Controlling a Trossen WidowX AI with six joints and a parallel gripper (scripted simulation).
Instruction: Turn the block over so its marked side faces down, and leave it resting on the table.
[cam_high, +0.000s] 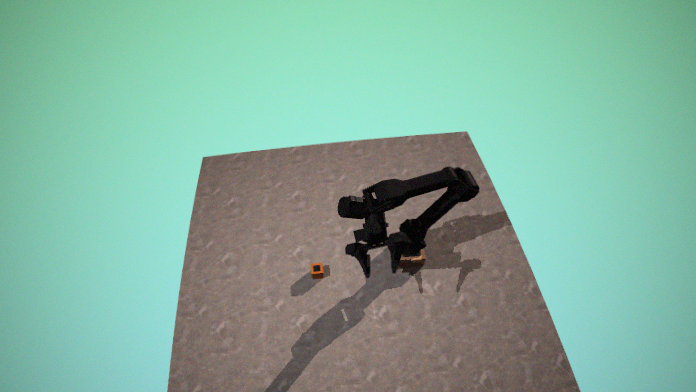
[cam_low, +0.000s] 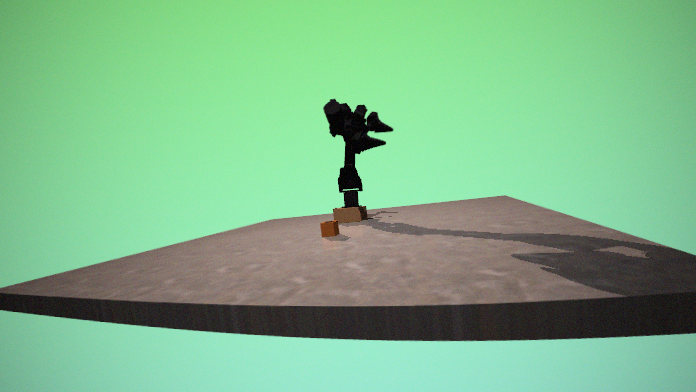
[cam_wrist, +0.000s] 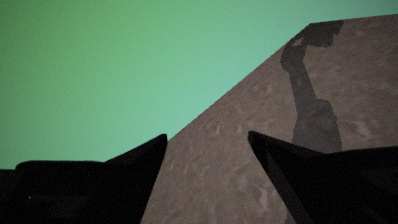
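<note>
Right now the block is 25 cm below my gripper tip, 19 cm ahead of it and 17 cm to the right of it.
</note>
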